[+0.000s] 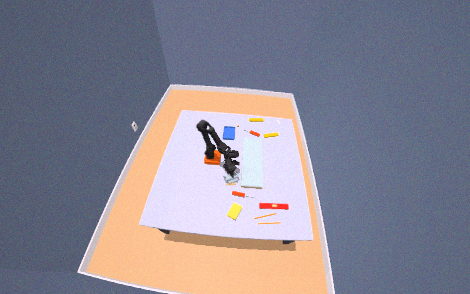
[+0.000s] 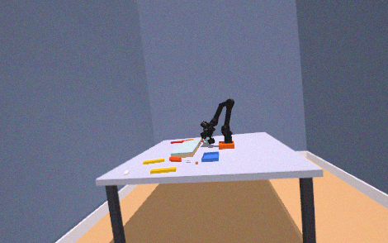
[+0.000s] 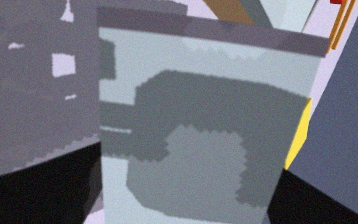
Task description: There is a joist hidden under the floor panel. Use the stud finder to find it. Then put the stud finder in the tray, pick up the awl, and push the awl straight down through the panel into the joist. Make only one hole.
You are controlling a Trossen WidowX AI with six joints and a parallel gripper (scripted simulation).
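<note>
Now: the awl 4 cm behind my gripper tip, 5 cm to the right of it and 4 cm below it. Round my gripper tip: red level 33 cm ahead, 25 cm to the right, 3 cm below; stud finder 1 cm behind, 2 cm to the right, 2 cm below; yellow block 2 cm ahead, 28 cm to the right, 3 cm below.
</note>
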